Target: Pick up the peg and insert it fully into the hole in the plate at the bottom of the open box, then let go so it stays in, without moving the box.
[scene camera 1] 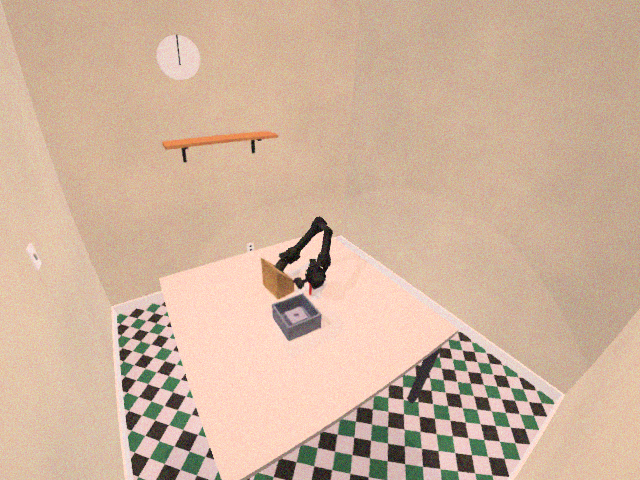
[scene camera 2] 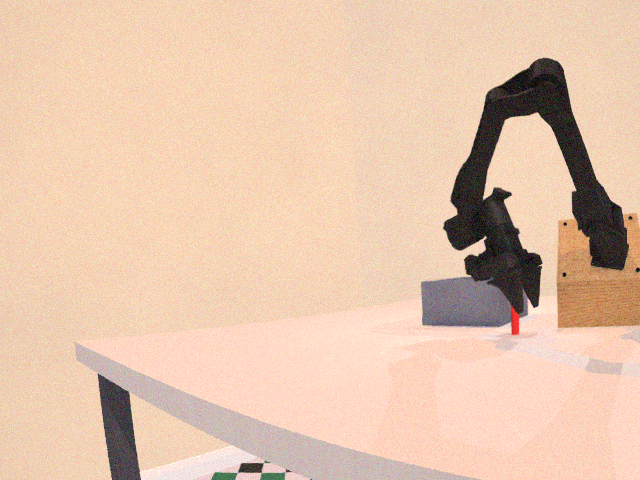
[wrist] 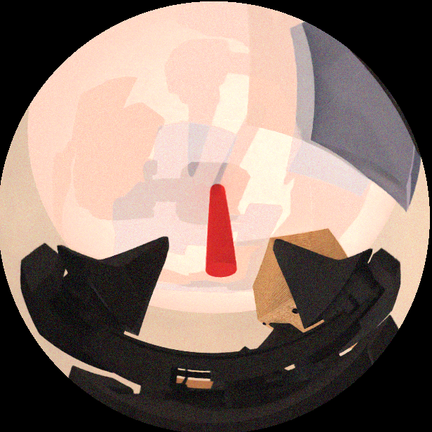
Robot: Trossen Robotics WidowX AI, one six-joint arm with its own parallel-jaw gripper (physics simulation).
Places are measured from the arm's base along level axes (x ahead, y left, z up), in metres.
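Pixels of known places: gripper, fingertip midpoint: (scene camera 1: 307,286) (scene camera 2: 529,310); arm's base, origin of the base link: (scene camera 1: 278,268) (scene camera 2: 610,255).
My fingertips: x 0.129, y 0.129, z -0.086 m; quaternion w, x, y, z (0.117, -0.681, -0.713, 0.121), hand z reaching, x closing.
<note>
Ahead of a thing's pixels: the offset from my fingertips to its top centre. "pt": to the spot under its first point. Level surfaces: height alone.
The red peg @(dx +0.025, dy +0.007, dz +0.038 m) (scene camera 1: 310,288) (scene camera 2: 514,321) (wrist: 220,235) stands upright on the table. My gripper (scene camera 2: 527,308) (wrist: 223,244) is open and tilted, with its fingertips low over the table at the peg. In the wrist view the peg's upper part shows between the spread fingers, with a gap on each side. In scene view 2 a finger hides the peg's top. The grey open box @(dx +0.194, dy -0.168, dz +0.056 m) (scene camera 1: 306,331) (scene camera 2: 448,304) (wrist: 355,95) stands close by. Its pale plate @(dx +0.194, dy -0.168, dz +0.019 m) (scene camera 1: 302,316) with a small dark hole @(pt dx +0.185, dy -0.162, dz +0.007 m) (scene camera 1: 296,314) shows inside in scene view 1; the hole does not show in the wrist view.
A wooden block (scene camera 1: 276,283) (scene camera 2: 594,304) (wrist: 275,275) stands upright near the box and the arm's base, on the right finger's side in the wrist view. The table @(dz -0.042 m) (scene camera 1: 248,397) (scene camera 2: 310,382) carries these things. An orange shelf (scene camera 1: 219,140) is on the wall, far from the arm.
</note>
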